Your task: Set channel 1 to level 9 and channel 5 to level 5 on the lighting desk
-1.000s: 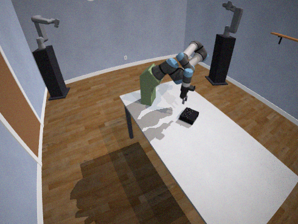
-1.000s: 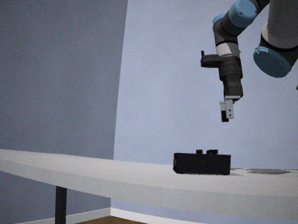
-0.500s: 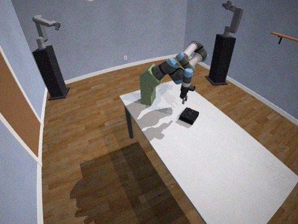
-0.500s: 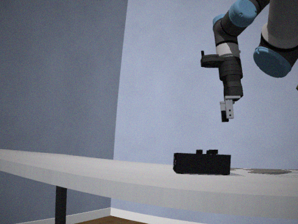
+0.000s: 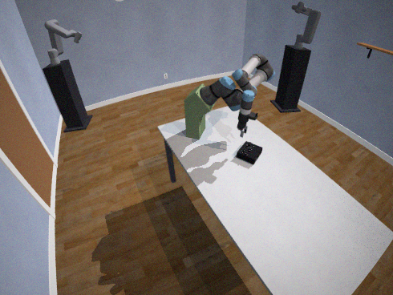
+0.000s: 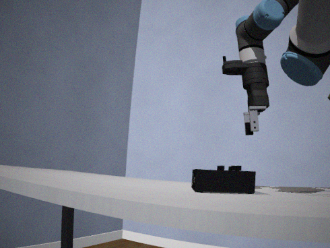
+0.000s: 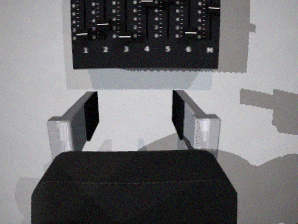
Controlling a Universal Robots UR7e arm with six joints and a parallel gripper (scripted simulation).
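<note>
The channel 1 fader cap is 11 cm below my hand, 7 cm to the left of it and 1 cm behind it. Also, from my hand: channel 2 fader cap: 11 cm below, 6 cm to the left, 1 cm ahead; channel 3 fader cap: 11 cm below, 4 cm to the left, 2 cm ahead; channel 5 fader cap: 11 cm below, 8 cm ahead, 4 cm to the left.
</note>
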